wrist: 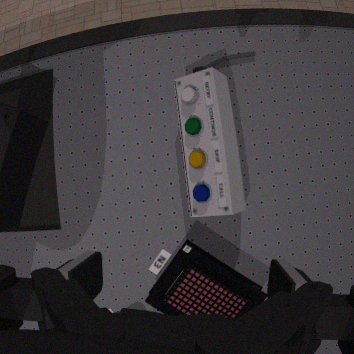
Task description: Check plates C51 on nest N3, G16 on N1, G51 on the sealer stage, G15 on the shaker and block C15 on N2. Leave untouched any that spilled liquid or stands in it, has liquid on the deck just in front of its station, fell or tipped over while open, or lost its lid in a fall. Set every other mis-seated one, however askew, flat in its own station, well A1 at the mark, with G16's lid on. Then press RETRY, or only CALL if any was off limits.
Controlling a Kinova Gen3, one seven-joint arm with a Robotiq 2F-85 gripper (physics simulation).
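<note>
A plate with a grid of red wells [207,295] is at station N3, in a dark nest [172,267] beside the white N3 label [160,262]; its lower part is hidden by the gripper, and I cannot tell how flat it sits. My gripper [184,275] is open and empty, its fingers wide apart to the left and right of this plate in the view. The button box [227,150] is above the plate in the view, with a white RETRY button [189,94], green CONTINUE [193,126], yellow SKIP [197,158] and blue CALL [201,192]. G16, G51, G15 and C15 cannot be made out.
A large dark base [45,200] with a raised dark part stands at the left edge. The perforated deck [135,150] ends at a dark border [175,22] at the top, with tiled floor beyond. A dark cable [240,56] leaves the far end of the button box.
</note>
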